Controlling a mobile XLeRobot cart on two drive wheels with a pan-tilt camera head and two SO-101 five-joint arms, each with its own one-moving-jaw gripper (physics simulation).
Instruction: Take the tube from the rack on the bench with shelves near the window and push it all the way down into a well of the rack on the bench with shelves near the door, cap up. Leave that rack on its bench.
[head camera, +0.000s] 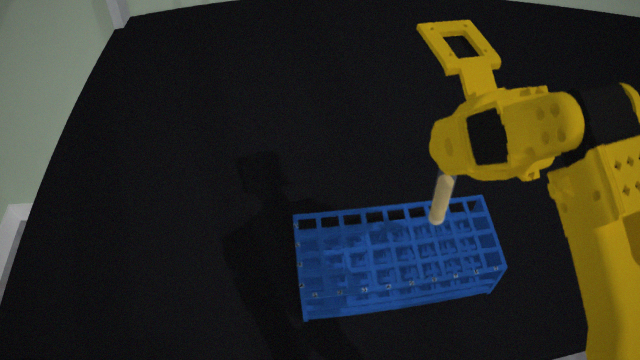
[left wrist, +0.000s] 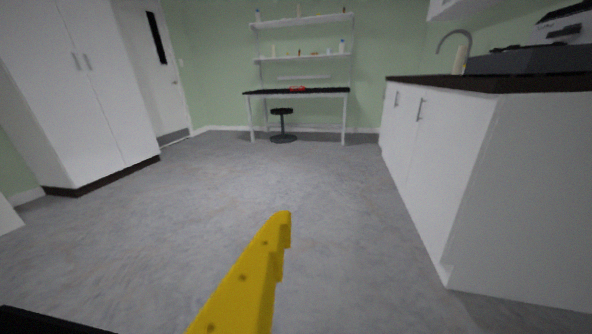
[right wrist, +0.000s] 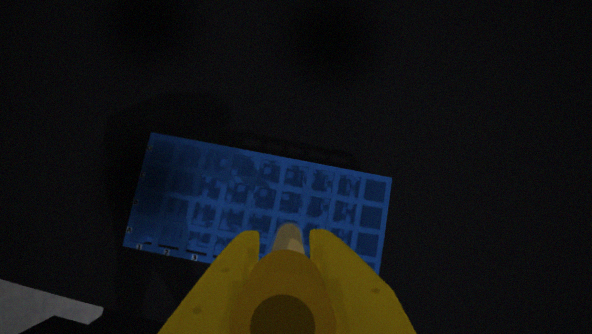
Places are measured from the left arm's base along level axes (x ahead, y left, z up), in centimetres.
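Pixels of known places: left hand at its tool point: (left wrist: 290, 224); right hand at its tool point: (head camera: 437, 149) (right wrist: 258, 247).
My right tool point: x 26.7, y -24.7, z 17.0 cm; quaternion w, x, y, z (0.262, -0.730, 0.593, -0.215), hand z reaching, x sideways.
Ahead of a thing's pixels: the offset from my right tool point to its middle. "spot": to the spot under its first point. Level surfaces: height alone.
The tube {dx -0.6, dy -1.1, dz -3.0 cm} (head camera: 441, 200) (right wrist: 288, 237) is pale with an orange cap {spot: dx +0.0, dy -0.7, dz +2.5 cm} (right wrist: 282, 280). It hangs nearly upright, cap up, and its rounded lower end shows above the blue rack {dx +0.1, dy +0.9, dz -15.5 cm} (head camera: 400, 295) (right wrist: 385, 205). My right gripper (head camera: 446, 173) (right wrist: 284, 231) is shut on the tube near its cap; in the head view its fingertips are mostly hidden. The blue rack stands on a black bench top {dz -18.4 cm} (head camera: 150, 100). A small red rack (left wrist: 297, 88) sits on the far bench {dz -18.8 cm} (left wrist: 260, 92) near the door (left wrist: 150, 75). My left gripper (left wrist: 286, 220) is open, with one notched jaw showing.
In the left wrist view, a black stool (left wrist: 282, 111) stands at the far bench, below wall shelves (left wrist: 305, 58). White cabinets (left wrist: 470, 190) with a dark counter stand at the right, a tall white cupboard (left wrist: 85, 110) at the left. Grey floor {dz -94.6 cm} (left wrist: 340, 200) lies between them.
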